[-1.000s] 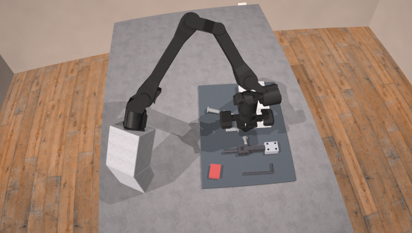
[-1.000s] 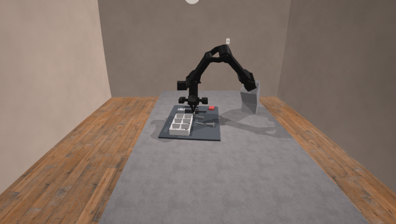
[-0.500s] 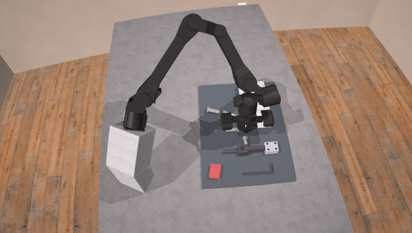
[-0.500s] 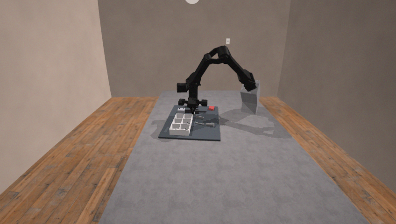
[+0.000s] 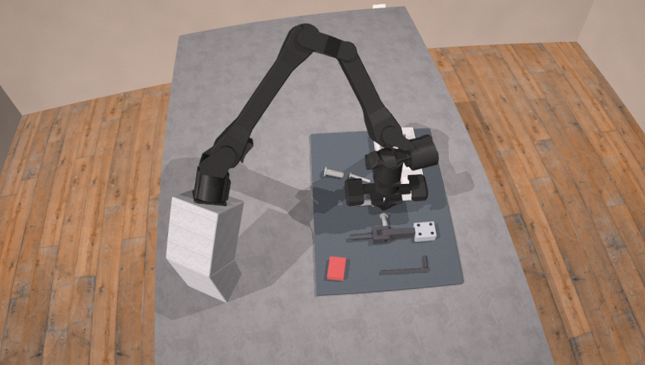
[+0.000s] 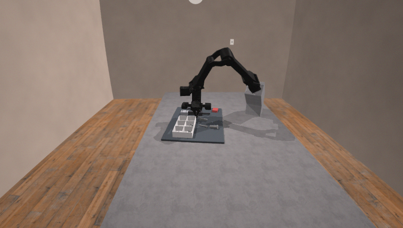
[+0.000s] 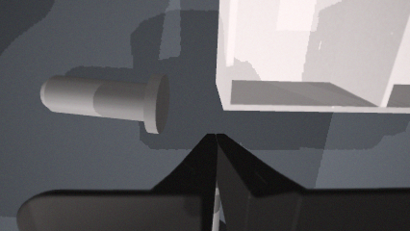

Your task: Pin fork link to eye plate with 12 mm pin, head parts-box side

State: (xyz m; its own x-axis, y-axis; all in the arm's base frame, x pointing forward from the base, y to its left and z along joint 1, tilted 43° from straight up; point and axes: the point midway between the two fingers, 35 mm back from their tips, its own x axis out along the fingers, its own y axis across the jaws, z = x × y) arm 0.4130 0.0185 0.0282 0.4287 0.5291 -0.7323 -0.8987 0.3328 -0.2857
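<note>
Right now my hand is 7 cm to the left of the eye plate and 3 cm above it. Round my hand: dark L-shaped key: 16 cm to the right, 4 cm below, 4 cm ahead; white parts box: 12 cm to the left, 7 cm ahead, 3 cm below; red block: 14 cm behind, 13 cm to the right, 4 cm below.
</note>
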